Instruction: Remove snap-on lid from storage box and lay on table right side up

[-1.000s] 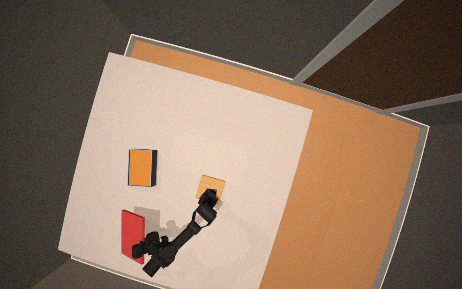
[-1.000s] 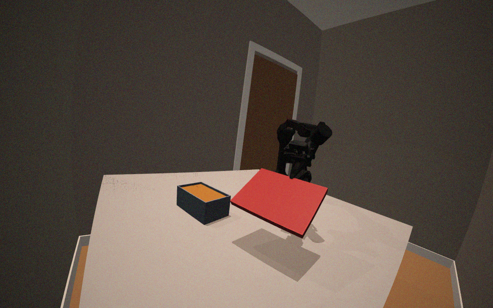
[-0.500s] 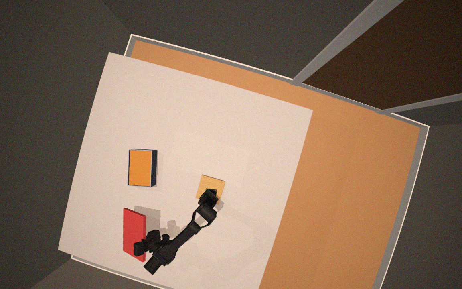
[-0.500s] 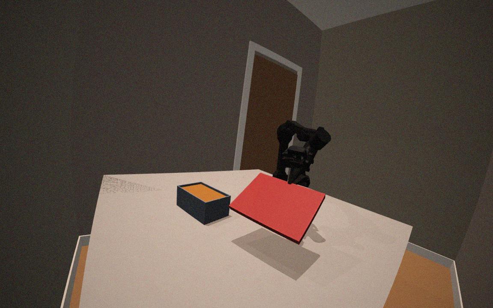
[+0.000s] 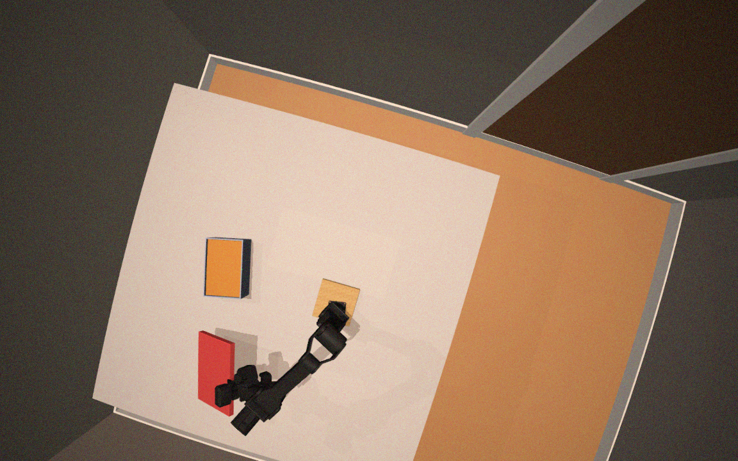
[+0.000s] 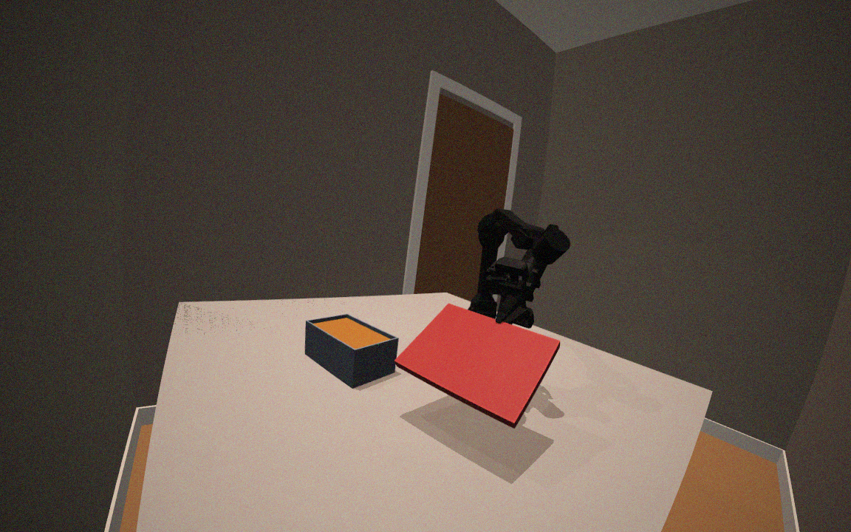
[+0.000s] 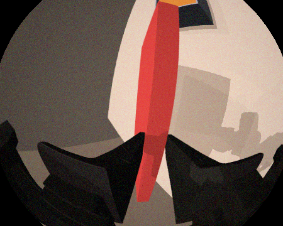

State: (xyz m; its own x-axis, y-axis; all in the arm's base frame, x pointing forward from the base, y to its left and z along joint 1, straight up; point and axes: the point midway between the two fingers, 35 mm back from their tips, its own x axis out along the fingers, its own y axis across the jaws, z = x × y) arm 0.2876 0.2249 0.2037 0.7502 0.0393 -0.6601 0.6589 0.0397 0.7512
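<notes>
The red lid is 7 cm ahead of my gripper tip and 4 cm below it. Round my gripper tip: dark blue storage box: 35 cm to the right, 15 cm below, 9 cm ahead.
</notes>
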